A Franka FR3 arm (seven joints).
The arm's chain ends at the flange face. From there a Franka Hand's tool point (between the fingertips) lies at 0.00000 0.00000 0.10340 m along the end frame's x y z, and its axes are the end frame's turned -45 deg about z.
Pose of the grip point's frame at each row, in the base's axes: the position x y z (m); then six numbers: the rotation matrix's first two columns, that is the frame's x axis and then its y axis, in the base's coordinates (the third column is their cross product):
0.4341, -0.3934, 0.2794, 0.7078, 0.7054, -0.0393, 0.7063, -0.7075, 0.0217
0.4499, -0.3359, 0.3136, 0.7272, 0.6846, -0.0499, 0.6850, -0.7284, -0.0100
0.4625, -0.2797, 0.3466, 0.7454, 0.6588, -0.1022, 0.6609, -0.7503, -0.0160
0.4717, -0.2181, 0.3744, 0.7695, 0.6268, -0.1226, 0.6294, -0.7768, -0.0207
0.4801, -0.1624, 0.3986, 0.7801, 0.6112, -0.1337, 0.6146, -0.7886, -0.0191
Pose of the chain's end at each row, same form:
0.4354, -0.3889, 0.3827, 0.9999, -0.0015, -0.0124, -0.0011, -0.9991, 0.0431
0.4544, -0.3331, 0.4169, 0.9986, -0.0310, -0.0424, -0.0298, -0.9991, 0.0282
0.4715, -0.2739, 0.4494, 0.9944, -0.0647, -0.0836, -0.0598, -0.9964, 0.0610
0.4829, -0.2118, 0.4770, 0.9892, -0.1061, -0.1013, -0.0991, -0.9925, 0.0721
0.4922, -0.1554, 0.5011, 0.9862, -0.1254, -0.1080, -0.1170, -0.9898, 0.0810

